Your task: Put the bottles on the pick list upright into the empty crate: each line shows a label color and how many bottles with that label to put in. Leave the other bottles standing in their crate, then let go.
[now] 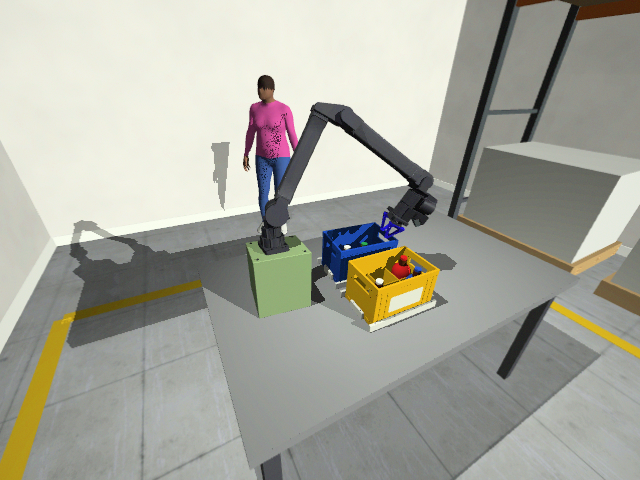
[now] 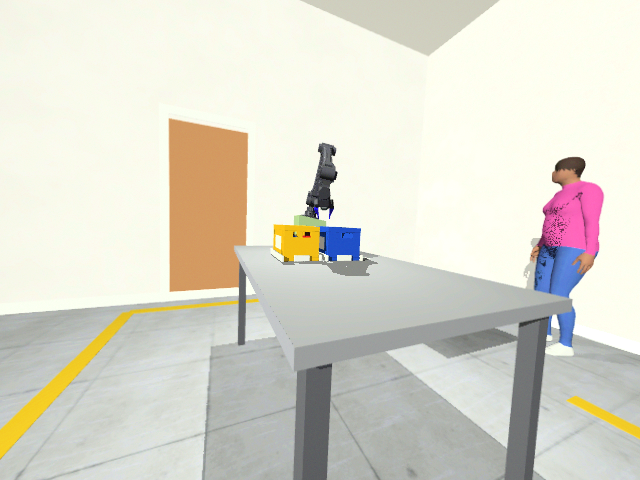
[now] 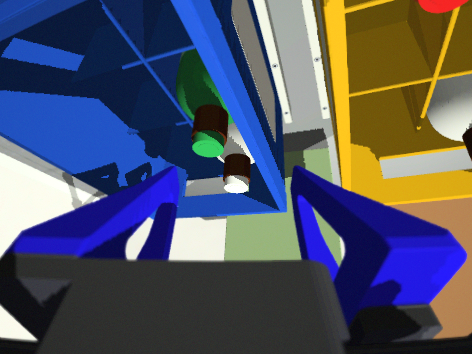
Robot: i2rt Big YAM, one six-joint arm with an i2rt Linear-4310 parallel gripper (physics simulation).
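Places are measured from the arm's base along level axes (x ahead, y right, z down), in centimetres.
Where they show: gripper, fingertip midpoint: (image 1: 383,234) (image 2: 324,218) (image 3: 234,176); arm's base at its link origin: (image 1: 273,247) (image 2: 309,218).
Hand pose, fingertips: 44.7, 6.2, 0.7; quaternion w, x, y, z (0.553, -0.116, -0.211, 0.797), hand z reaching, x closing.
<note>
Things, the pixels of their top centre, and the offset from my fingertips, as dx, dy, dz. Level surfaces: height alone.
- blue crate at its top centre: (image 3: 153,167) (image 1: 359,235) (image 2: 335,227) -4.9, -9.5, +4.5
- green bottle at its top centre: (image 3: 208,149) (image 1: 364,243) -5.4, -4.8, +5.7
- white-capped bottle at its top centre: (image 3: 236,188) (image 1: 347,246) -13.5, -5.4, +5.7
- yellow crate at its top centre: (image 1: 393,265) (image 2: 295,225) -5.7, +14.6, +4.5
- red bottle at its top centre: (image 1: 404,256) +3.2, +10.3, +5.7
- white bottle at its top centre: (image 1: 379,280) -14.7, +18.8, +5.7
- blue-capped bottle at its top centre: (image 1: 418,268) +2.9, +18.7, +5.7
- grey table at its surface level: dz +22.0
My gripper (image 1: 391,232) (image 2: 323,215) (image 3: 234,176) is open and empty, above the blue crate (image 1: 336,264) (image 2: 343,249) (image 3: 230,95). In that crate a green bottle (image 1: 364,243) (image 3: 190,85) and a white-capped bottle (image 1: 346,247) (image 3: 236,184) stand along the side facing the yellow crate (image 1: 368,304) (image 2: 299,251) (image 3: 342,100). The yellow crate holds a red bottle (image 1: 400,269) (image 3: 442,4), a white bottle (image 1: 379,282) (image 3: 447,112) and a blue-capped bottle (image 1: 417,270). Crate walls hide the lower parts of the bottles. The pick list does not show readably.
The two crates stand side by side on pale rails on the grey table (image 1: 330,372) (image 2: 392,310). The green arm base (image 1: 281,284) (image 2: 305,220) (image 3: 255,235) is beside them. A person (image 1: 271,129) (image 2: 571,222) stands behind the table. A large box (image 1: 537,201) is beyond its far end.
</note>
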